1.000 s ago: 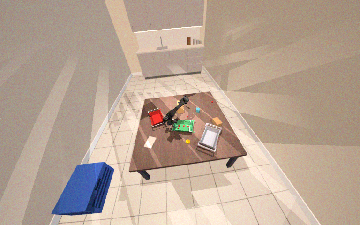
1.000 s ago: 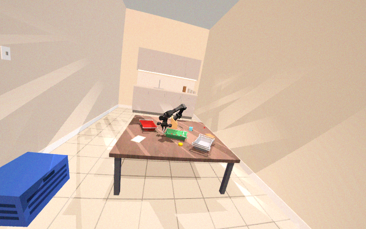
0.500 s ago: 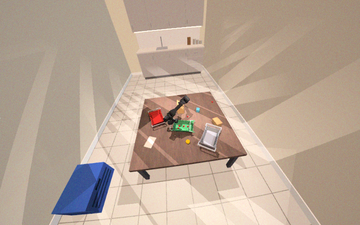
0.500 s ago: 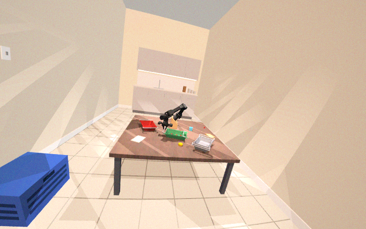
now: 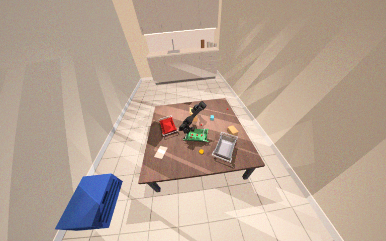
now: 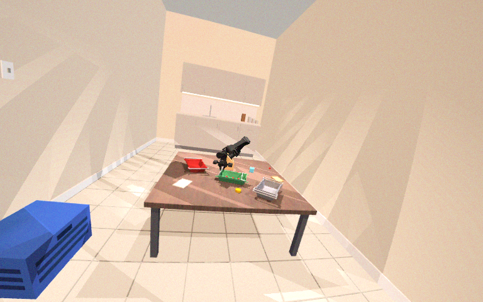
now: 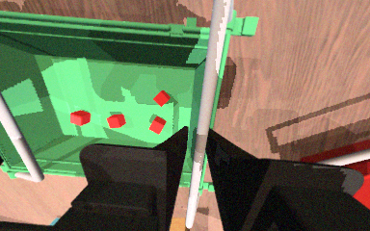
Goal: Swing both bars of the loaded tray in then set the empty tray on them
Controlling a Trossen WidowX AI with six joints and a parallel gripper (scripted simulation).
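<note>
Right now my gripper tip is 24 cm to the left of the red tray, 23 cm past it and 2 cm above it. Also, from my gripper tip: white sheet 35 cm to the right, 15 cm ahead, 7 cm below; then small red block 22 cm to the left, 15 cm behind, 6 cm below; then yellow disc 27 cm ahead, 11 cm to the left, 6 cm below.
</note>
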